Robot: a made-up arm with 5 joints.
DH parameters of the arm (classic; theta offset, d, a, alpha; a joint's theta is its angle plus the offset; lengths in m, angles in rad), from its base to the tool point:
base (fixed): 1.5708 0.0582 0 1.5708
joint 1: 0 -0.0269 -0.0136 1.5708
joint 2: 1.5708 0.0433 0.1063 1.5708
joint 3: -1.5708 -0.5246 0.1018 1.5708
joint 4: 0 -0.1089 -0.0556 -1.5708
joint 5: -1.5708 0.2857 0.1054 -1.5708
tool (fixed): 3.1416 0.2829 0 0
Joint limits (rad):
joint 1: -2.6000..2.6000
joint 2: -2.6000..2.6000
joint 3: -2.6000..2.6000
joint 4: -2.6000..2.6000
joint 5: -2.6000..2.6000
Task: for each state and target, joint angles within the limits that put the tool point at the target. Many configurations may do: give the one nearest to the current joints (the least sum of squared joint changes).
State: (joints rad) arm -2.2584 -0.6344 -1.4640 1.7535 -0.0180
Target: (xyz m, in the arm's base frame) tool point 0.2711 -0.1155 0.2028
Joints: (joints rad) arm -1.8792 -0.6796 -1.1529 1.2408 -0.2897
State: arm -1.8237 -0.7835 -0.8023 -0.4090 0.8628
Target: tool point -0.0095 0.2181 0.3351
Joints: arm -1.5906 -0.6350 -1.1746 0.0556 0.4571
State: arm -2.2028 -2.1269 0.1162 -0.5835 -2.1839
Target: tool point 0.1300 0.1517 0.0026
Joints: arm -1.8700 -1.8350 -0.0390 -1.0133 -1.9348
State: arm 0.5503 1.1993 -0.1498 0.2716 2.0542
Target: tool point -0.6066 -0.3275 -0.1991
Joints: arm 0.4013 1.8825 -0.3493 0.7749 2.2817
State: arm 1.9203 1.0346 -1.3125 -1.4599 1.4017
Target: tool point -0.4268 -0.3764 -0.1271
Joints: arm 1.9020 1.0590 -1.4024 -1.0446 1.7935
